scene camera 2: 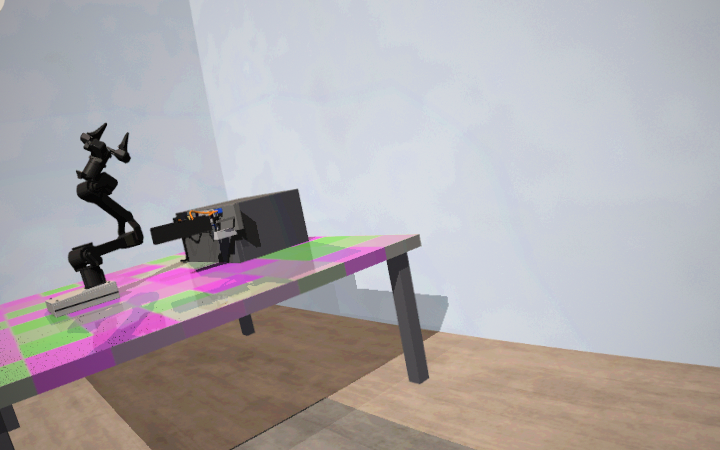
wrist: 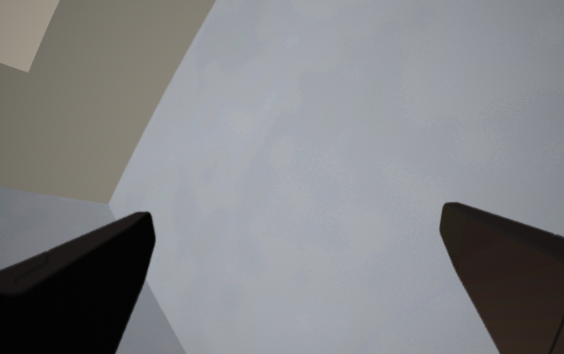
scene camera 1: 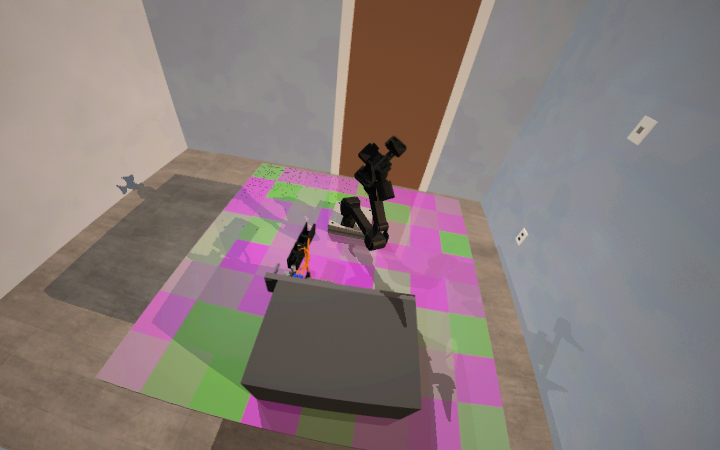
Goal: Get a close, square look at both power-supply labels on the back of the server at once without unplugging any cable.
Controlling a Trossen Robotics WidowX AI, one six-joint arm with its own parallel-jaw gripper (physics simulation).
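Places are measured from the arm's base along level axes (x ahead, y left, z up), in metres.
Pixels of known places: gripper, fingertip midpoint: (scene camera 2: 117, 127) (wrist: 298, 222) (scene camera 1: 380, 151); arm's base, link origin: (scene camera 2: 95, 285) (scene camera 1: 348, 222).
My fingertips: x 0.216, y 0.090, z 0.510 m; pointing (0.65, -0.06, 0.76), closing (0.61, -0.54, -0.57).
Observation:
Ahead of a thing's pixels: the offset from my fingertips to its top centre. "spot": to the spot under its first point.
The server (scene camera 1: 339, 344) (scene camera 2: 278, 222) is a dark grey box on the checkered table, its back facing the arm. A black channel-like bar {0.086 m ahead, 0.220 m right, 0.352 m down} (scene camera 1: 293, 255) (scene camera 2: 177, 231) sticks out from its back. Orange cables {spot: 0.117 m ahead, 0.188 m right, 0.392 m down} (scene camera 1: 307, 254) (scene camera 2: 200, 213) run along the bar, with blue parts {spot: 0.233 m ahead, 0.196 m right, 0.364 m down} (scene camera 2: 218, 210) at the server end. The power-supply labels cannot be made out in any view. My gripper (scene camera 2: 116, 129) (wrist: 298, 222) is open and empty, raised high above the arm's base and apart from the server, fingers pointing upward. The wrist view faces wall and ceiling; the server does not show there.
The arm's pale base (scene camera 1: 345, 229) (scene camera 2: 82, 299) stands on the table (scene camera 1: 469, 336) (scene camera 2: 403, 243), across from the server's back. The bar extends from one side of the back toward the base's side. A brown door (scene camera 1: 408, 68) stands behind the arm. Walls surround the table.

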